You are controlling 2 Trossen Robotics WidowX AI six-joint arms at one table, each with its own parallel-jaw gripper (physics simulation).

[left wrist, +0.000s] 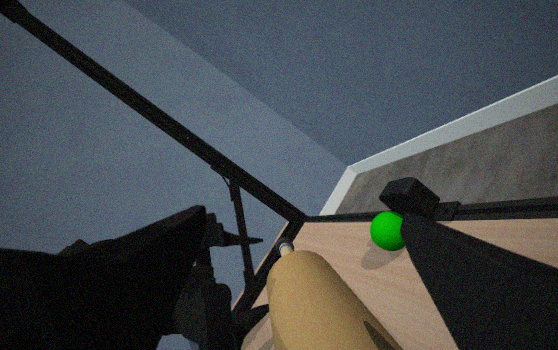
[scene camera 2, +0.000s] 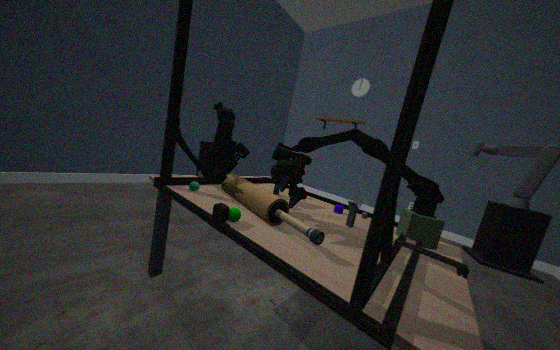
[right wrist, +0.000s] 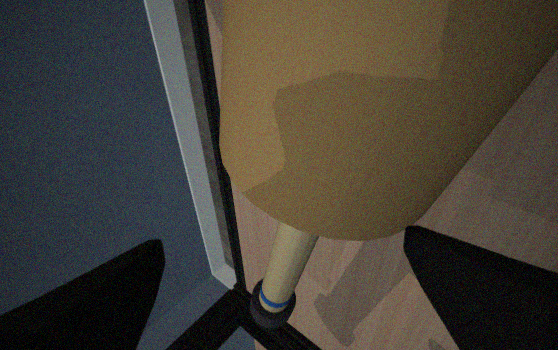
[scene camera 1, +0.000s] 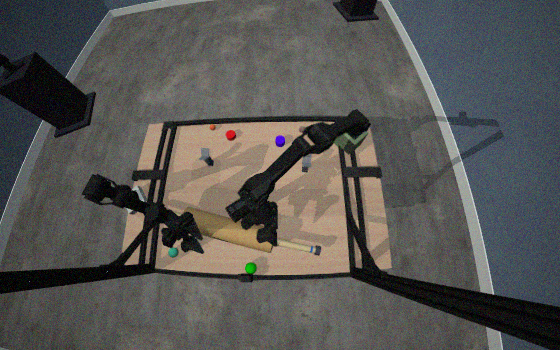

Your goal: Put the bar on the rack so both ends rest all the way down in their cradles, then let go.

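Where they show: left gripper, between the fingertips: (left wrist: 305, 219) (scene camera 2: 231, 163) (scene camera 1: 202, 246); right gripper, between the fingertips: (left wrist: 266, 272) (scene camera 2: 286, 200) (right wrist: 286, 244) (scene camera 1: 276, 237); left arm's base, origin of its link: (scene camera 2: 210, 172); right arm's base, origin of its link: (scene camera 2: 422, 214) (scene camera 1: 353, 131).
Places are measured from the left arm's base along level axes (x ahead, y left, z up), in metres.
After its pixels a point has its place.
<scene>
The bar (scene camera 1: 230, 232) {z 0.062, x 0.318, y -0.427 m} (scene camera 2: 255, 197) {z 0.040, x 0.340, y -0.508 m} (left wrist: 310, 300) {z 0.055, x 0.324, y -0.463 m} (right wrist: 350, 150) {z 0.058, x 0.420, y -0.505 m} is a thick tan roller with a thin pale handle, blue band and dark end cap at its right end. It lies on the table, apart from the rack. The rack's two grey cradle posts, the left post (scene camera 1: 205, 155) {z 0.049, x 0.413, y -0.080 m} and the right post (scene camera 1: 306, 162) {z 0.047, x 0.734, y -0.386 m} (scene camera 2: 352, 214) {z 0.020, x 0.730, y -0.399 m}, stand behind it. My left gripper (scene camera 1: 201, 245) {z 0.129, x 0.219, y -0.422 m} (left wrist: 305, 219) {z 0.129, x 0.219, y -0.422 m} is open by the roller's left end; the left handle is hidden. My right gripper (scene camera 1: 265, 233) (right wrist: 286, 244) {z 0.062, x 0.445, y -0.547 m} is open and empty, above where the right handle meets the roller.
A green ball (scene camera 1: 250, 268) {z 0.011, x 0.290, y -0.578 m} (scene camera 2: 233, 215) {z -0.005, x 0.292, y -0.600 m} (left wrist: 386, 231) {z 0.003, x 0.282, y -0.561 m} sits by the front edge beside a black block (scene camera 2: 220, 212) {z 0.003, x 0.255, y -0.618 m} (left wrist: 410, 196) {z 0.011, x 0.239, y -0.577 m}. A teal ball (scene camera 1: 173, 252) {z 0.005, x 0.059, y -0.336 m} (scene camera 2: 194, 186) {z -0.008, x 0.059, y -0.349 m} lies front left. A red piece (scene camera 1: 230, 135) {z -0.011, x 0.565, y -0.030 m} and a purple piece (scene camera 1: 280, 141) {z 0.000, x 0.729, y -0.217 m} (scene camera 2: 338, 209) {z -0.014, x 0.726, y -0.228 m} lie behind. Black frame posts (scene camera 2: 172, 100) {z 0.327, x -0.081, y -0.342 m} rise around the table.
</scene>
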